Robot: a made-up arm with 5 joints. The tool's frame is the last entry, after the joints. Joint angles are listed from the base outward.
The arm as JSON. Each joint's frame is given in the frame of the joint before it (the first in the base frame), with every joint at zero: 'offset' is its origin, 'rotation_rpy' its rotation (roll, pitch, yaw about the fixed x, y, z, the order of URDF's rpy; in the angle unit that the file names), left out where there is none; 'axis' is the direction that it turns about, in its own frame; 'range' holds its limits. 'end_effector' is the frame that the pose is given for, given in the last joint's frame.
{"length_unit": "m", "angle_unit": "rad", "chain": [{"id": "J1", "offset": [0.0, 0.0, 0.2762], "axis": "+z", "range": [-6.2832, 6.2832]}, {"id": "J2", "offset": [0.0, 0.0, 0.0], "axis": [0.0, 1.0, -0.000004], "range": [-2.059, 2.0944]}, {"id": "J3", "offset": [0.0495, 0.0, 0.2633], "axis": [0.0, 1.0, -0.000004], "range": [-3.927, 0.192]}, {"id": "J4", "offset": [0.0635, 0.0, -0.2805], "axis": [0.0, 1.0, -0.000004], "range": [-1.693, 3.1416]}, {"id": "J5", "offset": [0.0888, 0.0, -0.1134], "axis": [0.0, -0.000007, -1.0], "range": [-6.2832, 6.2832]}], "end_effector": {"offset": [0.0, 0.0, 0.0], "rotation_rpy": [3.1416, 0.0, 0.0]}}
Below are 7 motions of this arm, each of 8 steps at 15 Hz.
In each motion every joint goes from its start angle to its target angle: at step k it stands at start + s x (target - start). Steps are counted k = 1, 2, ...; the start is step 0. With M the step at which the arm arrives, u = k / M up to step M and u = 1 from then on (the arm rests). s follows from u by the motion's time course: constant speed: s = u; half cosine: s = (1 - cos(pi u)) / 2; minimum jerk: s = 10 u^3 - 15 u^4 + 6 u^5.
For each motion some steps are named. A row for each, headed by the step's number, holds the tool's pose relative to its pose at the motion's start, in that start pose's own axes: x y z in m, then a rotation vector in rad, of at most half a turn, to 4 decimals.
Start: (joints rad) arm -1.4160 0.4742 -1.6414 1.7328 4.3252
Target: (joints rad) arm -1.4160 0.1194 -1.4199 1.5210 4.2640
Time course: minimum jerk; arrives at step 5
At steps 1, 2, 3, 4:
1: 0.0015 -0.0038 -0.0043 -0.0185 -0.0076 -0.0035
2: 0.0087 -0.0214 -0.0227 -0.1010 -0.0423 -0.0194
3: 0.0195 -0.0478 -0.0459 -0.2162 -0.0935 -0.0416
4: 0.0275 -0.0675 -0.0604 -0.2974 -0.1314 -0.0571

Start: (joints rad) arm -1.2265 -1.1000 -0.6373 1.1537 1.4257
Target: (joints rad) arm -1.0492 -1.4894 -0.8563 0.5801 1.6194
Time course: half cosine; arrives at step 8
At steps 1, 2, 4, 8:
1: -0.0009 -0.0026 -0.0093 0.0451 0.0025 0.0018
2: -0.0034 -0.0083 -0.0370 0.1737 0.0066 0.0079
4: -0.0100 -0.0055 -0.1344 0.5945 -0.0119 0.0366
8: -0.0070 0.0582 -0.2718 1.1860 -0.1164 0.0977

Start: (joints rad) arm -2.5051 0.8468 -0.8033 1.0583 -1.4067
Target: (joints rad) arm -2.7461 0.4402 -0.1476 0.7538 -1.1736
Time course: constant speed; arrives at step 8
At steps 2, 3, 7, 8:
2: -0.0164 -0.0290 0.0193 -0.0033 0.0552 0.0859
3: -0.0231 -0.0440 0.0300 -0.0038 0.0828 0.1290
7: -0.0393 -0.1069 0.0784 0.0023 0.1926 0.3032
8: -0.0405 -0.1229 0.0916 0.0057 0.2199 0.3470

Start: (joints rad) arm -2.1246 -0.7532 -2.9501 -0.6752 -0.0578
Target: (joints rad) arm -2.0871 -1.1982 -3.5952 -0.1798 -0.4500
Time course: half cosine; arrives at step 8
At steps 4, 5, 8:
4: 0.2310 0.0244 0.0281 -0.0645 0.2913 -0.1912
5: 0.3189 0.0340 0.0114 -0.1047 0.3997 -0.2640
8: 0.4497 0.0481 -0.0460 -0.1873 0.5695 -0.3791

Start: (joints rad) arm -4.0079 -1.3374 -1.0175 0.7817 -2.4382
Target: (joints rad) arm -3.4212 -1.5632 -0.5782 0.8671 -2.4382
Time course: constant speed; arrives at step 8
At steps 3, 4, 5, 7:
3: 0.0421 -0.0237 0.0187 -0.0954 0.2273 -0.0118
4: 0.0578 -0.0307 0.0241 -0.1274 0.3026 -0.0212
5: 0.0743 -0.0372 0.0288 -0.1594 0.3774 -0.0334
7: 0.1093 -0.0494 0.0361 -0.2240 0.5253 -0.0659

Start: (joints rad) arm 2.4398 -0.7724 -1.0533 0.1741 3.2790
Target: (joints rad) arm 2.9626 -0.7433 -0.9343 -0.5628 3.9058
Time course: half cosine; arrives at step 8
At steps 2, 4, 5, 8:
2: -0.0020 0.0163 -0.0053 -0.0905 -0.0709 0.1012
4: -0.0046 0.0508 -0.0262 -0.3313 -0.2072 0.3687
5: -0.0045 0.0657 -0.0415 -0.4726 -0.2594 0.5250
8: -0.0018 0.0830 -0.0699 -0.7131 -0.3107 0.7901

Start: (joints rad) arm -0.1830 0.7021 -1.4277 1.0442 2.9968
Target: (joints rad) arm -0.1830 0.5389 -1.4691 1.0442 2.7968
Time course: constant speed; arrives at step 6
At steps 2, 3, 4, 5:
2: -0.0003 0.0000 -0.0327 0.0121 -0.0671 -0.0666
3: 0.0004 0.0001 -0.0492 0.0198 -0.1004 -0.0999
4: 0.0016 0.0002 -0.0656 0.0286 -0.1335 -0.1331
5: 0.0033 0.0005 -0.0820 0.0386 -0.1663 -0.1663

